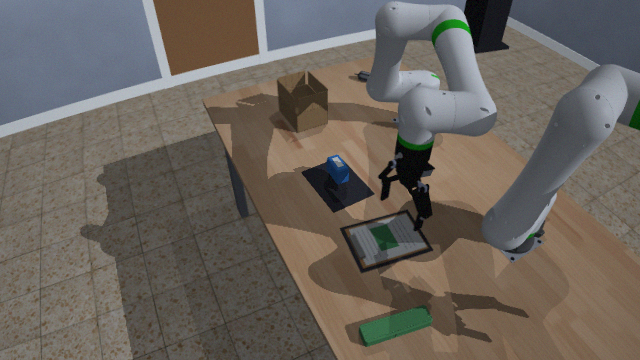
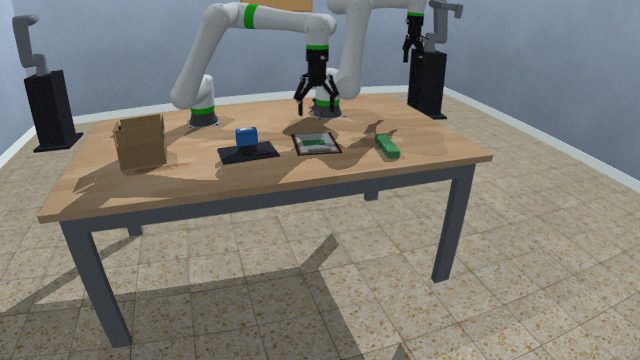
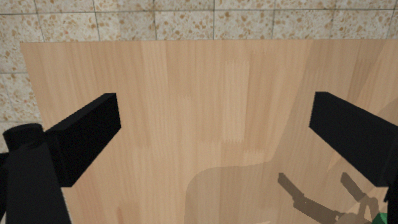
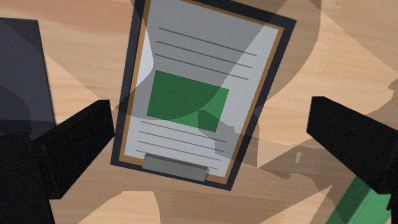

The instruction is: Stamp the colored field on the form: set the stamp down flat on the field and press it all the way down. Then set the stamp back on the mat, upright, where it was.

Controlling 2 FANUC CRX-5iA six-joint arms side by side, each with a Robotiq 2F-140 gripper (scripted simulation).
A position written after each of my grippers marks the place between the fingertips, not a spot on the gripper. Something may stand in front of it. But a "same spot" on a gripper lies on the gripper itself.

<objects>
My right gripper shows in image 1, in image 2 and in image 4 [210, 116]; in image 3 it is out of frame. A cardboard box shows in image 1 and in image 2; in image 3 it is out of frame, in image 4 it is out of frame. One and the same spot on the cardboard box: [image 1: 312, 98] is [image 2: 162, 122]. The same spot on my right gripper: [image 2: 299, 94] is [image 1: 382, 175].
</objects>
